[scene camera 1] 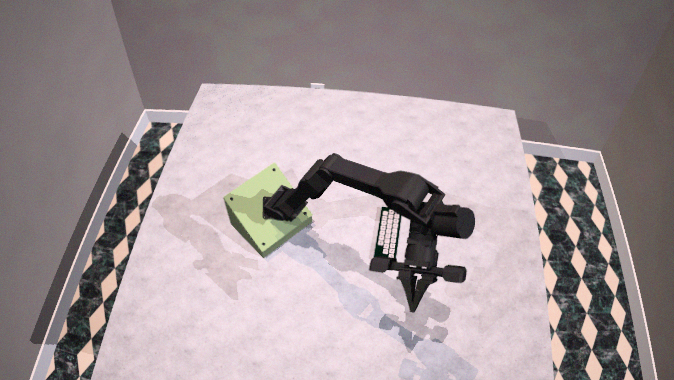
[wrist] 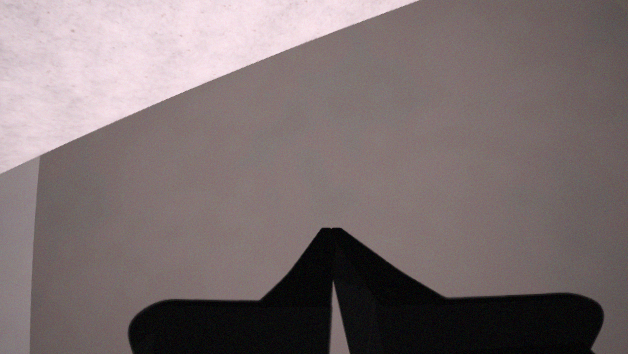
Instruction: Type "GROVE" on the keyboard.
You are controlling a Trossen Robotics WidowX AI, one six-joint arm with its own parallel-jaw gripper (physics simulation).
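Where they show: gripper, fingertip midpoint: (scene camera 1: 412, 311) (wrist: 330, 237); arm's base, link origin: (scene camera 1: 273, 208).
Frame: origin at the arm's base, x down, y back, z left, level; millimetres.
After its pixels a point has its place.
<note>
A small keyboard (scene camera 1: 389, 233) @(x 67, y -330, z -98 mm) with white keys on a dark green base lies on the table in the scene view, right of the middle. The arm and the gripper's left side cover part of it, and its letters are too small to read. My gripper (scene camera 1: 413, 309) @(x -270, y -248, z -496 mm) (wrist: 330, 237) @(x -270, y -248, z -496 mm) is shut and empty, with its fingertips together. In the scene view the tips appear below and to the right of the keyboard, off its keys. Their height above the table is hard to tell. The keyboard does not show in the wrist view.
The arm's base stands on a light green block (scene camera 1: 250, 215) @(x -11, y 69, z -24 mm) left of the keyboard. The pale table (scene camera 1: 225, 325) @(x 82, y 179, z -320 mm) (wrist: 100, 55) @(x 82, y 29, z -538 mm) has its far edge at the top of the scene view. Grey walls (scene camera 1: 375, 50) (wrist: 350, 150) stand beyond it. Arm shadows fall across the table.
</note>
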